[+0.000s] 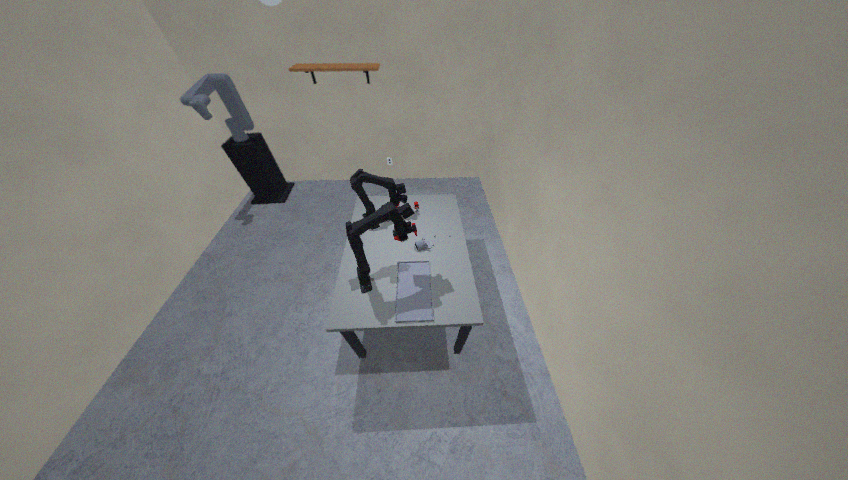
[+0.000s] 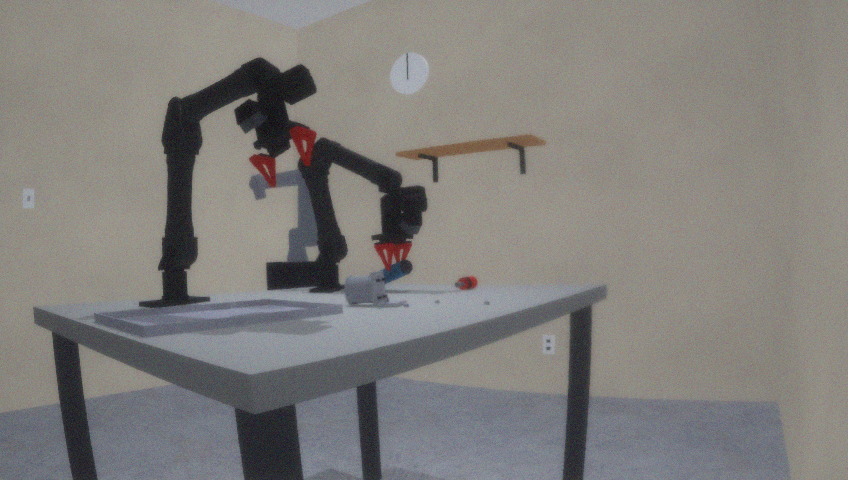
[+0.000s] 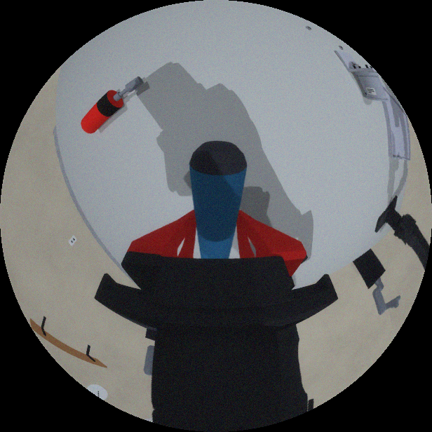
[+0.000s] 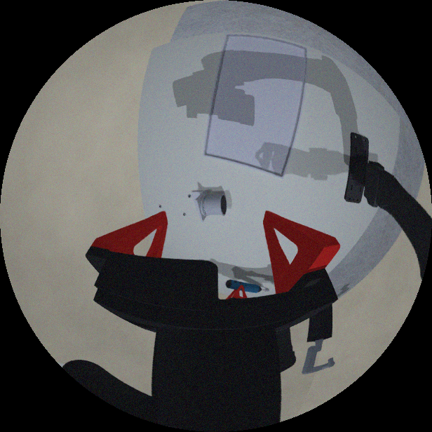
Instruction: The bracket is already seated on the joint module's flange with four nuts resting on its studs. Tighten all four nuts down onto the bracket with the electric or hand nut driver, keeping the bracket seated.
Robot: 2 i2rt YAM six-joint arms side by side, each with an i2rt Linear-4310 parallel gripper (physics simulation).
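Frame: origin at the left arm's base, x back, y right, z up, level; millimetres.
Where they show: left gripper, fingertip midpoint: (image 2: 394, 270); right gripper, fingertip midpoint: (image 1: 409, 238) (image 2: 289, 176); left arm's base, link origin: (image 2: 328, 290); right arm's base, link origin: (image 1: 364, 279) (image 2: 175, 303).
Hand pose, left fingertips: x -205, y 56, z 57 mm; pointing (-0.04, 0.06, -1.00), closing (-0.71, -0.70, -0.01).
Observation:
Things, the pixels of their centre, and the offset from my left fingertips. Level surfaces: height alone.
- grey joint module, body centre: (image 2: 366, 289) (image 1: 421, 244) dx +8, dy +399, dz -24 mm
- blue driver, body centre: (image 2: 383, 276) dx +36, dy -37, dz -19 mm
- red hand driver, body centre: (image 2: 464, 283) (image 1: 416, 206) dx -193, dy +8, dz -40 mm
- shallow pale tray, body centre: (image 2: 219, 314) (image 1: 413, 288) dx +229, dy +667, dz -49 mm
- white table, surface height: dz -57 mm
The grey joint module (image 1: 421, 245) (image 2: 360, 289) (image 3: 369, 82) (image 4: 214, 203) lies on its side mid-table, its flange end away from the tray. A thin pale plate (image 3: 344, 60), apparently the bracket, shows at that end; its seating is unclear. Three small dark pieces, apparently nuts, lie apart on the table: one nut (image 4: 160, 206), another nut (image 4: 189, 196) and a third nut (image 4: 184, 214). My left gripper (image 2: 393, 264) (image 3: 216, 215) is shut on the blue driver (image 2: 393, 273) (image 3: 217, 195) (image 4: 247, 287), held tilted low over the table. My right gripper (image 2: 290, 175) (image 4: 215, 216) is open, high above the table.
A red hand driver (image 1: 416, 205) (image 2: 468, 282) (image 3: 102, 111) lies on the table beyond the module. A shallow pale tray (image 1: 396, 291) (image 2: 142, 328) (image 4: 215, 97) lies on the module's other side. The white table (image 1: 455, 297) (image 2: 249, 350) bears both arms.

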